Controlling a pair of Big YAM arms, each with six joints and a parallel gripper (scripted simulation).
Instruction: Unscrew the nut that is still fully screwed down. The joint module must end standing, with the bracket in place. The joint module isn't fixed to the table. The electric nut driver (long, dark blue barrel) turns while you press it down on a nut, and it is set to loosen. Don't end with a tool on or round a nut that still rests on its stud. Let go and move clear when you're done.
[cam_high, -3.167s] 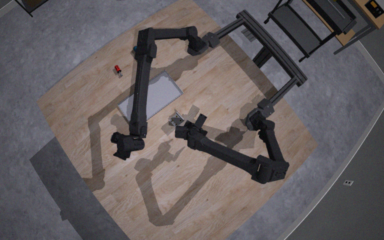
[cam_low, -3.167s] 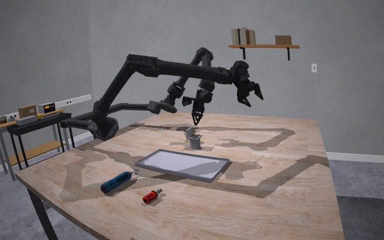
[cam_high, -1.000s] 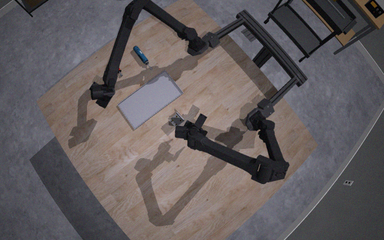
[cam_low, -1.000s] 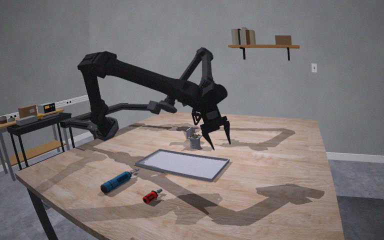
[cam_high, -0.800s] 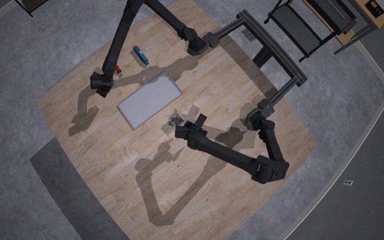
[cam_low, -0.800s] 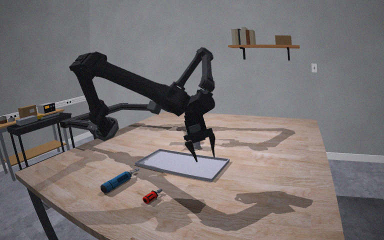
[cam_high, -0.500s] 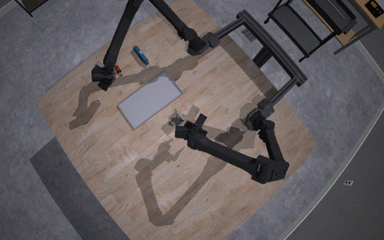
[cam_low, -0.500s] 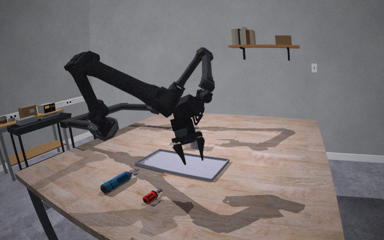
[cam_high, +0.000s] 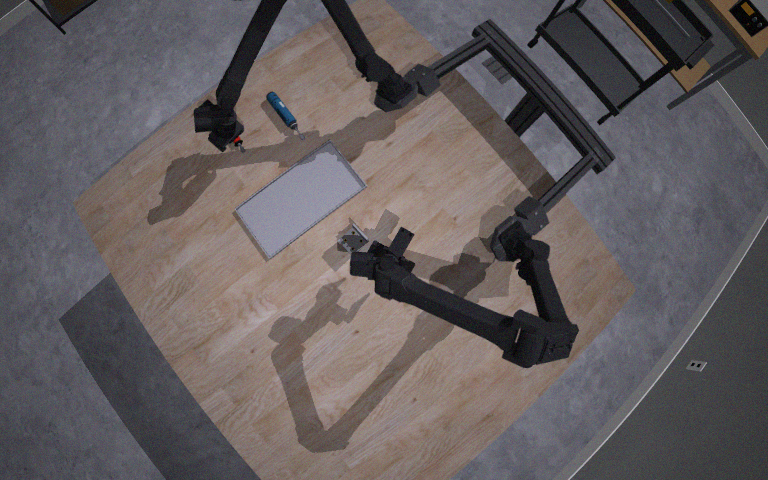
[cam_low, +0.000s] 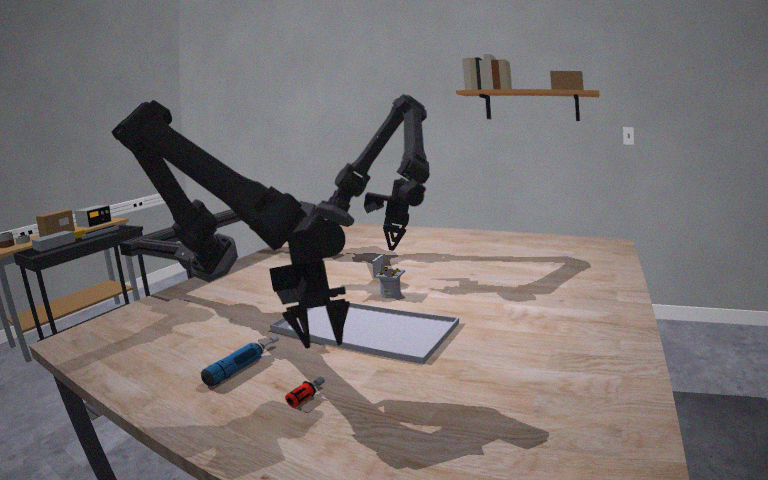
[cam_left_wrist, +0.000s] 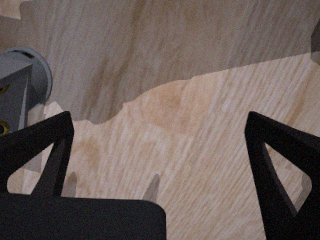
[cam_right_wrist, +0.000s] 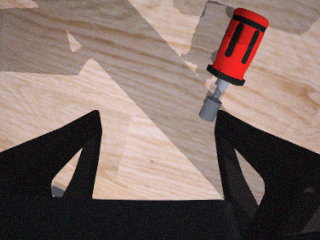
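Right now the nut is 7 cm ahead of my left hand, 10 cm to the right of it and 5 cm below it. Also, from my left hand: shallow grey tray 10 cm ahead, 36 cm to the right, 11 cm below; grey bracket plate 5 cm ahead, 12 cm to the right, 4 cm below; joint module 5 cm ahead, 12 cm to the right, 8 cm below.
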